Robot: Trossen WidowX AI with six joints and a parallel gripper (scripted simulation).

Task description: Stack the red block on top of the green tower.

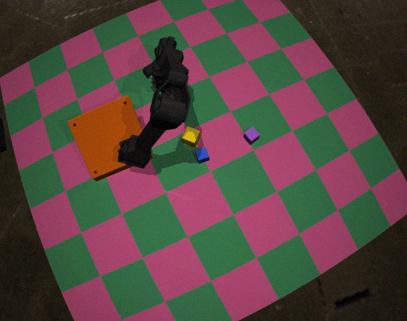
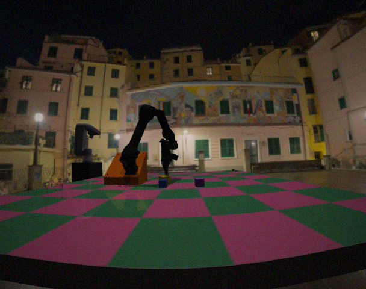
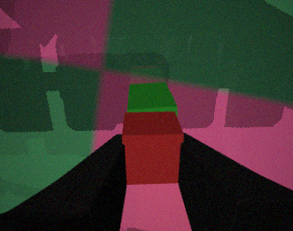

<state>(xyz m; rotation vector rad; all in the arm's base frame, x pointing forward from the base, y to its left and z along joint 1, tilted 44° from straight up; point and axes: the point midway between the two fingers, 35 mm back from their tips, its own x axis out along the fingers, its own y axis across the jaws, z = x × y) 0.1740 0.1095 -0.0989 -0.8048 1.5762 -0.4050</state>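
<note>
Now: gripper tip right at the red block. Also, from my gripper tip: blue block: 3 cm ahead, 24 cm to the right, 3 cm below; then purple block: 21 cm ahead, 24 cm to the right, 3 cm below; then yellow block: 2 cm ahead, 17 cm to the right, 3 cm below.
</note>
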